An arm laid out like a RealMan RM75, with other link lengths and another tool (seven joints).
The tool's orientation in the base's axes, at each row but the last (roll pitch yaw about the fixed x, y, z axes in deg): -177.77, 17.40, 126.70; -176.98, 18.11, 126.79; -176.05, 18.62, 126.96; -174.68, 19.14, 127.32
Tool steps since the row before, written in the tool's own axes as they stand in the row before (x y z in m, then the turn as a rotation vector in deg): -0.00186, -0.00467, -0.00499, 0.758, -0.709, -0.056; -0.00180, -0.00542, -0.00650, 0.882, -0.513, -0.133; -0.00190, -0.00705, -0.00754, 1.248, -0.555, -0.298; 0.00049, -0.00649, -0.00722, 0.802, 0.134, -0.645
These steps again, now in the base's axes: -0.00345, -0.00286, 0.00549, -1.013, 0.178, -0.147; -0.00430, -0.00272, 0.00700, -0.936, 0.409, -0.122; -0.00566, -0.00331, 0.00820, -1.202, 0.710, -0.081; -0.00644, -0.00111, 0.00720, -0.431, 0.884, 0.332
